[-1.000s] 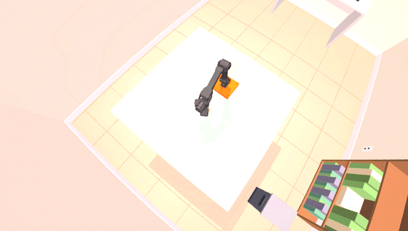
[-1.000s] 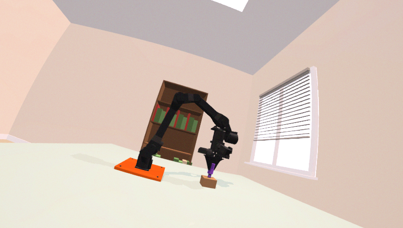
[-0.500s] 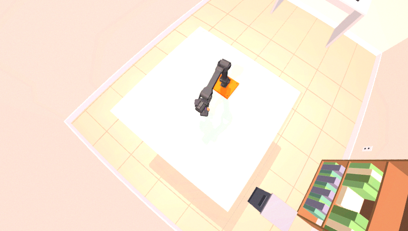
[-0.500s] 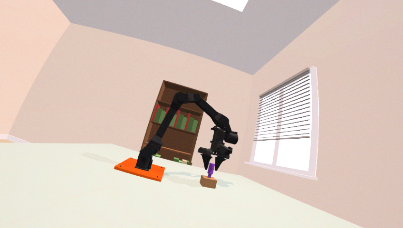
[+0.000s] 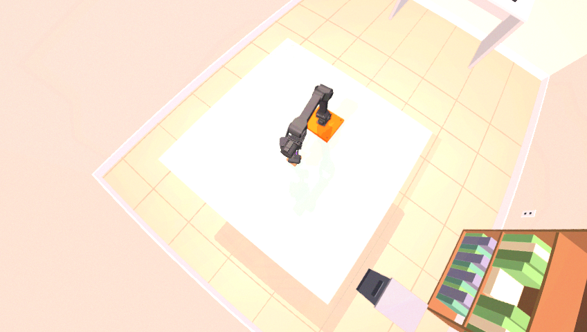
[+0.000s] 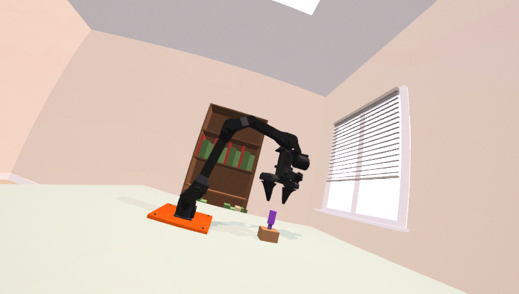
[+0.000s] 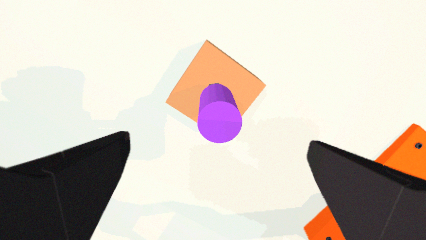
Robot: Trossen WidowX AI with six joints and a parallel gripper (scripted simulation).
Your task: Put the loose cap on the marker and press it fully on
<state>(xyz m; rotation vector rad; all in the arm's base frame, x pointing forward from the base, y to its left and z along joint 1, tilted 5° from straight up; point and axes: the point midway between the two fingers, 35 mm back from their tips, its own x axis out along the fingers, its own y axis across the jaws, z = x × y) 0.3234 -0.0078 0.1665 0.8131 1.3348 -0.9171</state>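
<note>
The purple cap is 60 mm below my gripper tip. The rest, counted from my gripper tip: tan holder block (130 mm below); then dark marker (70 mm below).
</note>
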